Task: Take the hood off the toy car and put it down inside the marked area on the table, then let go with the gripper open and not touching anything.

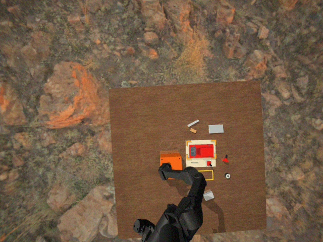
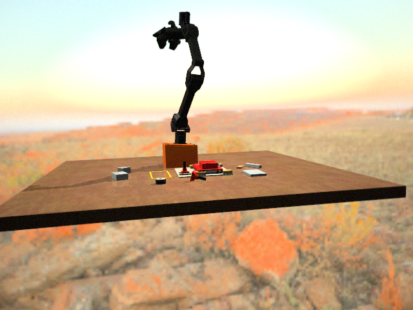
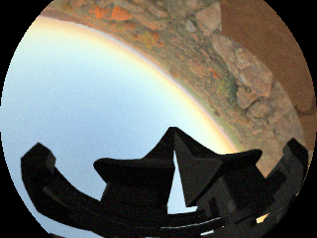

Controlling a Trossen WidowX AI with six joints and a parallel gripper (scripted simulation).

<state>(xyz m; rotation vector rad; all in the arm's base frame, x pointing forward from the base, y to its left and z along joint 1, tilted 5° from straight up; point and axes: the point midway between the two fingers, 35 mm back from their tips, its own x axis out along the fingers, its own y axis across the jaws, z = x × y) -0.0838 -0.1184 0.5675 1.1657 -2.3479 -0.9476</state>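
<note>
My gripper tip is 460 mm short of the red hood, 170 mm to the right of it and 640 mm above it. From my gripper tip the other things lie so: brown piece 380 mm ahead, 350 mm to the left, 680 mm below; then black wheel 630 mm ahead, 60 mm to the right, 670 mm below.
</note>
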